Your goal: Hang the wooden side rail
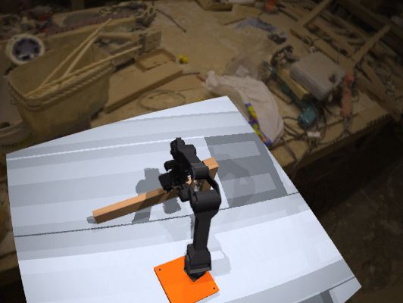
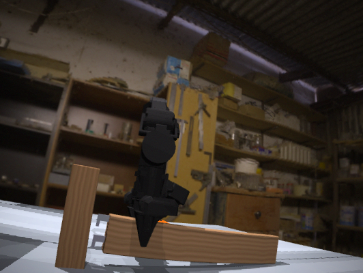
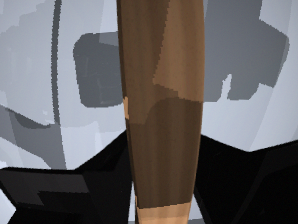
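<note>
The wooden headboard post is 130 mm to the right of my gripper tip, 40 mm above it and 20 mm behind it.
</note>
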